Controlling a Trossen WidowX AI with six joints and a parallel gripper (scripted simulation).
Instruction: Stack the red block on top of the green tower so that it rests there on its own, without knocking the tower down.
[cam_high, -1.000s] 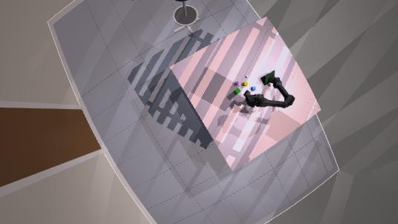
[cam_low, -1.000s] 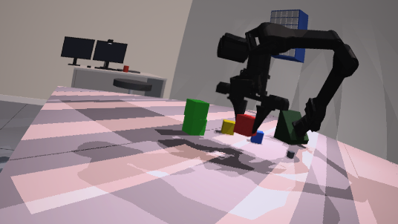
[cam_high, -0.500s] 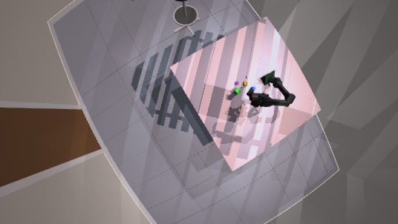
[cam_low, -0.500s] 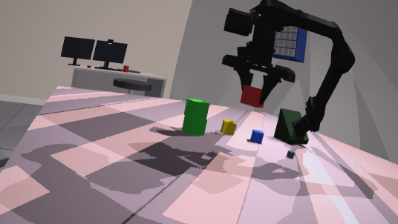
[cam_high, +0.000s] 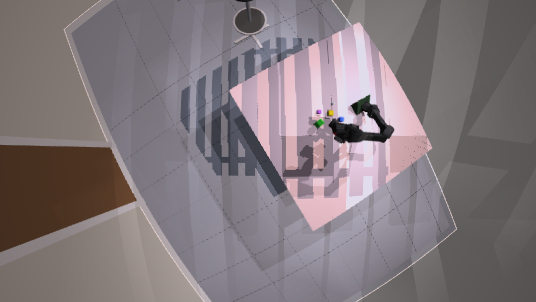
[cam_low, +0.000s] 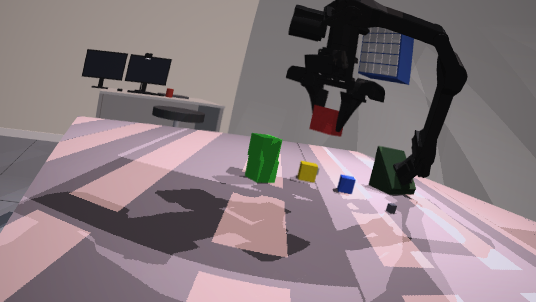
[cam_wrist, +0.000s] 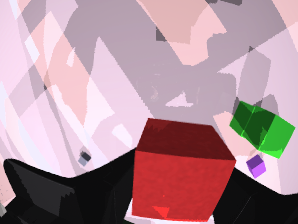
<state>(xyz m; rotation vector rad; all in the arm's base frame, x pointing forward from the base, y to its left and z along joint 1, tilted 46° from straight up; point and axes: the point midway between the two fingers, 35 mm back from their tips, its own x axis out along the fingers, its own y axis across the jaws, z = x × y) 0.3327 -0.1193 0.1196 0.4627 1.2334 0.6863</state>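
The purple block is 40 mm behind my gripper tip, 190 mm to the right of it and 120 mm below it. Round my gripper tip: yellow block: 100 mm behind, 120 mm to the right, 110 mm below; blue block: 140 mm behind, 30 mm to the right, 110 mm below; red block: 10 mm above.
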